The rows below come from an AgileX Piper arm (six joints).
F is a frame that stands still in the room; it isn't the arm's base.
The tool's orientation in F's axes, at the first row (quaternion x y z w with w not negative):
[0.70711, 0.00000, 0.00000, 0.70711]
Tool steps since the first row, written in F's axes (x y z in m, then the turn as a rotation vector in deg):
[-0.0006, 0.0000, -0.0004, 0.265, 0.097, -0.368]
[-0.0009, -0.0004, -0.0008, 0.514, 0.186, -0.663]
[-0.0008, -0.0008, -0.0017, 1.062, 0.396, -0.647]
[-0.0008, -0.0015, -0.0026, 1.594, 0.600, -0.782]
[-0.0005, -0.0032, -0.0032, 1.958, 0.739, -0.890]
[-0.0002, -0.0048, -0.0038, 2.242, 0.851, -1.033]
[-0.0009, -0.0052, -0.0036, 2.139, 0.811, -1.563]
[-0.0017, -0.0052, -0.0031, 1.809, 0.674, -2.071]
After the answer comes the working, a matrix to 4 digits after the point.
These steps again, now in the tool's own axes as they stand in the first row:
[-0.0006, -0.0004, 0.0000, 0.265, -0.368, -0.097]
[-0.0009, -0.0008, 0.0004, 0.514, -0.663, -0.186]
[-0.0008, -0.0017, 0.0008, 1.062, -0.647, -0.396]
[-0.0008, -0.0026, 0.0015, 1.594, -0.782, -0.600]
[-0.0005, -0.0032, 0.0032, 1.958, -0.890, -0.739]
[-0.0002, -0.0038, 0.0048, 2.242, -1.033, -0.851]
[-0.0009, -0.0036, 0.0052, 2.139, -1.563, -0.811]
[-0.0017, -0.0031, 0.0052, 1.809, -2.071, -0.674]

The tool's axes in the first row as the columns of a matrix, in F's axes (rounded; the answer above uses it unrounded):
[1.0000, 0.0000, 0.0000]
[0.0000, 0.0000, -1.0000]
[0.0000, 1.0000, 0.0000]

